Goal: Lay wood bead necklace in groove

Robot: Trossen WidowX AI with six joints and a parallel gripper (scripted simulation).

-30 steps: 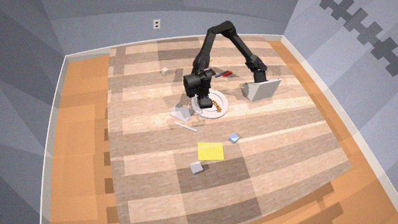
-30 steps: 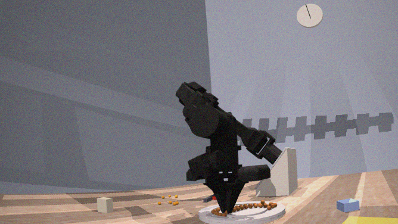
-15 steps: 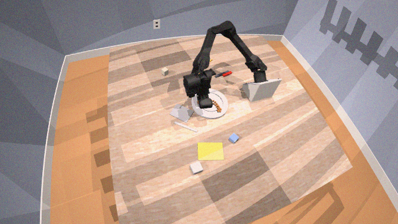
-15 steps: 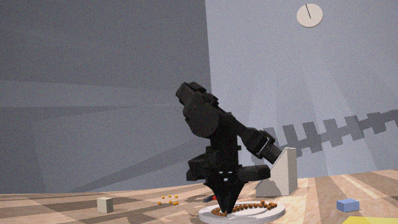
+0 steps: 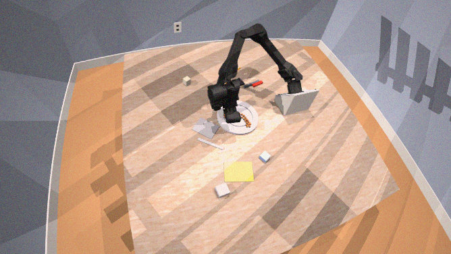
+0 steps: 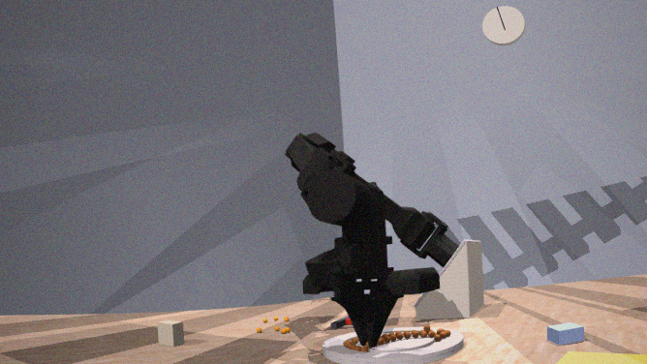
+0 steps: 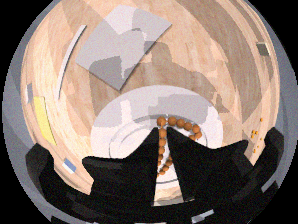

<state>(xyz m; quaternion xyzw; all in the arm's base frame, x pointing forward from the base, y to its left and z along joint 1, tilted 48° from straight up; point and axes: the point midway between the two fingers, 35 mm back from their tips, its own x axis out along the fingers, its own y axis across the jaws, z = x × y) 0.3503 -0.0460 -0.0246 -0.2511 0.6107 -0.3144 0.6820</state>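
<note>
Now: gripper tip 110 mm short of the grey sheet, 30 mm to the right of it and 10 mm above it. The rest, counted from my gripper tip: yellow sheet (270 mm to the left, 40 mm ahead, 10 mm below); blue block (240 mm to the left, 90 mm behind, 10 mm below); stick (120 mm to the left, 110 mm ahead, 10 mm below).
</note>
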